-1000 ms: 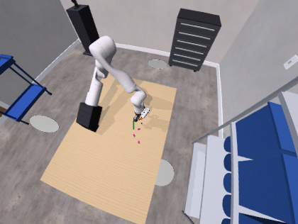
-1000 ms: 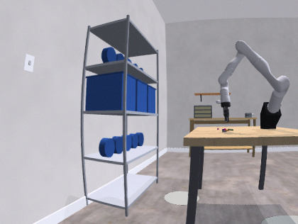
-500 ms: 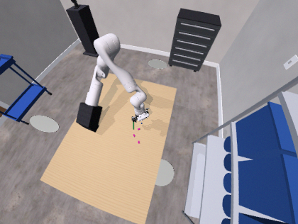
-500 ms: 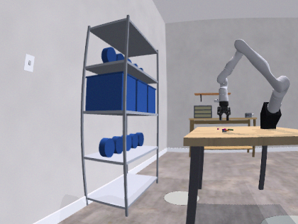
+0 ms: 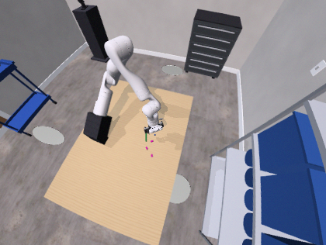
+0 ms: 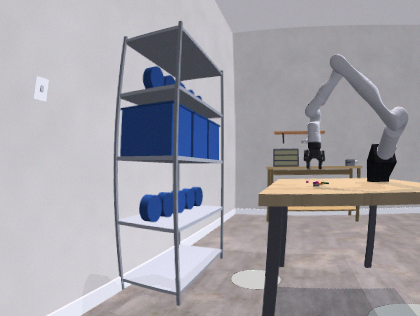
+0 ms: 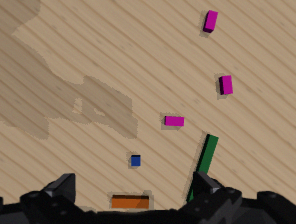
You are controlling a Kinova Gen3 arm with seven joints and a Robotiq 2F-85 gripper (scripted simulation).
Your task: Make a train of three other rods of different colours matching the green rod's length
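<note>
Now: the small blue rod 8 cm below my hand. The rest, counted from my hand: grey rod 1 cm behind, 16 cm to the left, 8 cm below; green rod 6 cm behind, 4 cm to the right, 8 cm below; orange rod 3 cm behind, 4 cm to the left, 8 cm below.
</note>
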